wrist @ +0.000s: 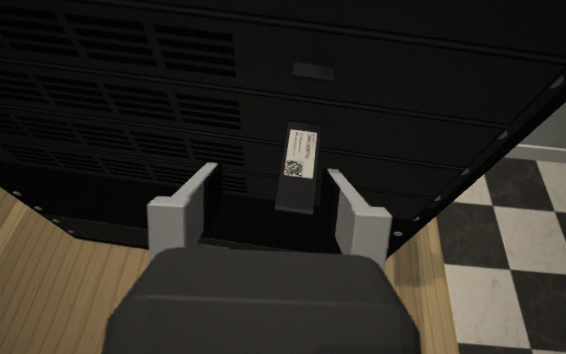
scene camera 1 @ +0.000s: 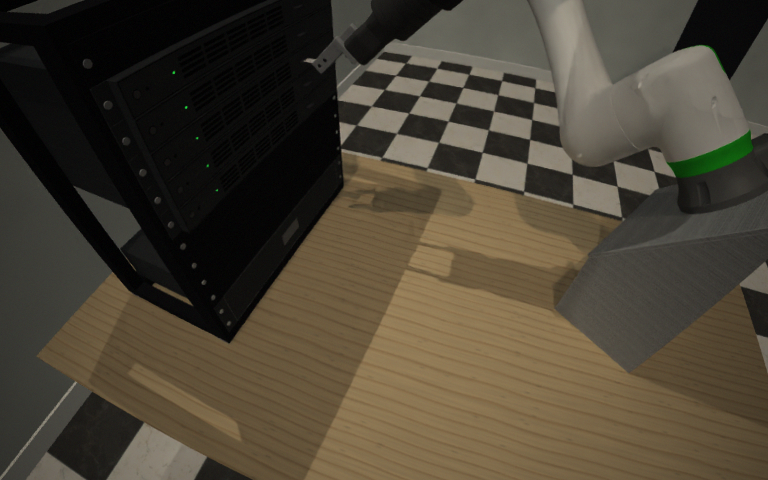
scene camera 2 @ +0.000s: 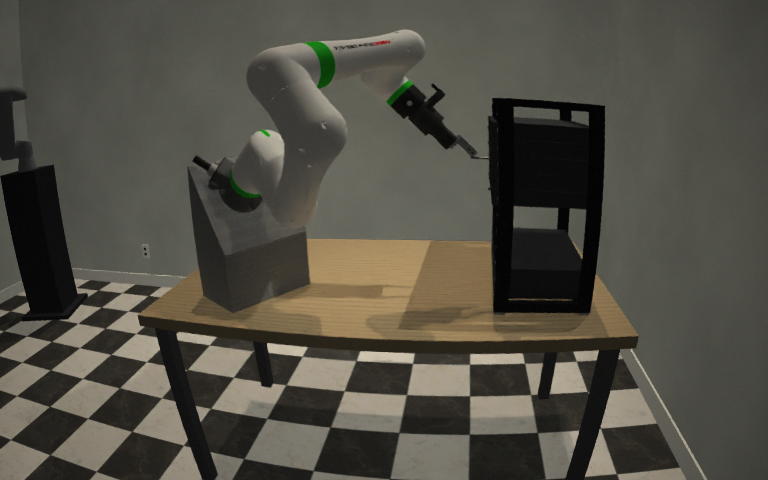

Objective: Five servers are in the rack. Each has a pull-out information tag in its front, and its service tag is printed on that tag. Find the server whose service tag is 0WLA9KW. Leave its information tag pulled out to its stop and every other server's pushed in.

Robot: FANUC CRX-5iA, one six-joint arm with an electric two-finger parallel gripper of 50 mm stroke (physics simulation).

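Pixels of known places: gripper, fingertip midpoint: (wrist: 271, 186) (scene camera 1: 324, 61) (scene camera 2: 473, 153); arm's base, link origin: (scene camera 1: 725, 193) (scene camera 2: 240, 191).
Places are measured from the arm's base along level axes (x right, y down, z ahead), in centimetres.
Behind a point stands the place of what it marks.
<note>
The black rack (scene camera 1: 198, 283) {x -8.8, y 12.7, z 86.5 cm} (scene camera 2: 502, 254) {x 37.2, y 14.8, z 68.7 cm} holds five dark servers with green lights. In the wrist view the middle server's information tag (wrist: 295, 195) {x 21.0, y -8.9, z 66.8 cm} (scene camera 2: 482, 157) {x 22.0, y -8.9, z 69.0 cm} (scene camera 1: 309, 60) {x 22.3, y -8.9, z 70.1 cm} is pulled out, with its white label (wrist: 300, 154) {x 22.0, y -8.9, z 69.2 cm} facing the camera; the print is too small and blurred to read surely. The information tag (wrist: 313, 71) {x 22.7, y -13.4, z 70.9 cm} of the server above is pushed in. The tags of the lower servers are hidden behind the pulled-out one. My gripper (wrist: 271, 186) {x 19.7, y -9.8, z 67.1 cm} (scene camera 1: 326, 63) {x 19.7, y -9.8, z 67.1 cm} (scene camera 2: 471, 153) {x 19.7, y -9.8, z 67.1 cm} is open, tilted downward at the rack's front. Its fingers appear on either side of the pulled-out tag, apart from it, the right finger nearer.
The rack stands on the wooden table (scene camera 1: 453, 367) {x -13.9, y 32.5, z 43.8 cm} (scene camera 2: 362, 266) {x -13.4, y 32.5, z 39.3 cm} (wrist: 65, 285) {x -11.4, y 32.5, z 79.4 cm}. The arm's grey pedestal (scene camera 1: 651, 294) {x -11.0, y 12.9, z 12.9 cm} (scene camera 2: 254, 277) {x 11.6, y 23.9, z 2.8 cm} stands at the table's other end. A dark pillar (scene camera 2: 42, 237) stands on the floor at the left of scene camera 2's view.
</note>
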